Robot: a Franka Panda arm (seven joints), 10 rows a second.
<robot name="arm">
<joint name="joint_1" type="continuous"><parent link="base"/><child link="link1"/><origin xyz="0.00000 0.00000 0.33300"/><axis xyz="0 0 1"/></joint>
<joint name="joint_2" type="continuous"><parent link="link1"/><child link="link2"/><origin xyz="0.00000 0.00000 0.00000"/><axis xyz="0 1 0"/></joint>
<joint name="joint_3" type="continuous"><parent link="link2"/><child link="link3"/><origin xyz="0.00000 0.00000 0.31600"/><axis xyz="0 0 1"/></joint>
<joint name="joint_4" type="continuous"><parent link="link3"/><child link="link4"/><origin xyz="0.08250 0.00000 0.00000"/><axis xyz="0 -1 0"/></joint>
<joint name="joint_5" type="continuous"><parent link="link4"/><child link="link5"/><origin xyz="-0.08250 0.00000 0.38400"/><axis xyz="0 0 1"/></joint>
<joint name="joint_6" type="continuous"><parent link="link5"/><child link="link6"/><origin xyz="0.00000 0.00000 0.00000"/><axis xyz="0 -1 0"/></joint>
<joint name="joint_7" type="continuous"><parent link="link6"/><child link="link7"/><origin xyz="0.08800 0.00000 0.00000"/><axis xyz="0 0 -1"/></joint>
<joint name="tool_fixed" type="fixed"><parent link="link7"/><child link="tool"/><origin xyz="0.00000 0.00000 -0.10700" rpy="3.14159 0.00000 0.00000"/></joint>
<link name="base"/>
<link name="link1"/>
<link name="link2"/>
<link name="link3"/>
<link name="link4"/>
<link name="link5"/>
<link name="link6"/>
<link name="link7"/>
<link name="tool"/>
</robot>
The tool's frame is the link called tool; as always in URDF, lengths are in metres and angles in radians. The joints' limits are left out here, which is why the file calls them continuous.
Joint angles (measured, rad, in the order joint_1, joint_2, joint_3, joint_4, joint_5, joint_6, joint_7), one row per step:
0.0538, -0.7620, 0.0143, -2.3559, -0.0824, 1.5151, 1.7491
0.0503, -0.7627, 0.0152, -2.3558, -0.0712, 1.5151, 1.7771
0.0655, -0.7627, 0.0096, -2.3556, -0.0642, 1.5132, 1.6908
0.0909, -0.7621, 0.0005, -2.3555, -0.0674, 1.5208, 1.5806
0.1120, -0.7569, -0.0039, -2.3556, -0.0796, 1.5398, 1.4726
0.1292, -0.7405, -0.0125, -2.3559, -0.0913, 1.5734, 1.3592
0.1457, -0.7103, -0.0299, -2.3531, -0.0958, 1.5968, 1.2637
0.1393, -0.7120, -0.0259, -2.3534, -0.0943, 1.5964, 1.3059
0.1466, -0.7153, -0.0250, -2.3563, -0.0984, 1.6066, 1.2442
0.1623, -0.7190, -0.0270, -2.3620, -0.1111, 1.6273, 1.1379
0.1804, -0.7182, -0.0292, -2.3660, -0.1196, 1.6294, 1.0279
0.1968, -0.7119, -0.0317, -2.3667, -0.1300, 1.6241, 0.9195
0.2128, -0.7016, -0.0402, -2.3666, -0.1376, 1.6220, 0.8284
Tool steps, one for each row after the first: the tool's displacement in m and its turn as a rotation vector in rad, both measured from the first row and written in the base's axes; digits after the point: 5 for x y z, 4 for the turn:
-0.00022, 0.00052, 0.00015, 0.0086, -0.0027, -0.0309
-0.00059, 0.00373, 0.00003, 0.0256, 0.0074, 0.0657
0.00022, 0.00772, 0.00048, 0.0366, 0.0101, 0.1947
0.00341, 0.01162, 0.00043, 0.0339, 0.0066, 0.3219
0.01112, 0.01350, -0.00208, 0.0331, 0.0010, 0.4489
0.02136, 0.01288, -0.00875, 0.0453, 0.0135, 0.5493
0.02088, 0.01248, -0.00833, 0.0419, 0.0086, 0.5039
0.02088, 0.01491, -0.00772, 0.0388, 0.0047, 0.5746
0.02172, 0.01831, -0.00736, 0.0287, -0.0010, 0.6976
0.02156, 0.02261, -0.00930, 0.0264, 0.0153, 0.8242
0.02213, 0.02608, -0.01208, 0.0253, 0.0424, 0.9464
0.02428, 0.02764, -0.01569, 0.0312, 0.0662, 1.0465

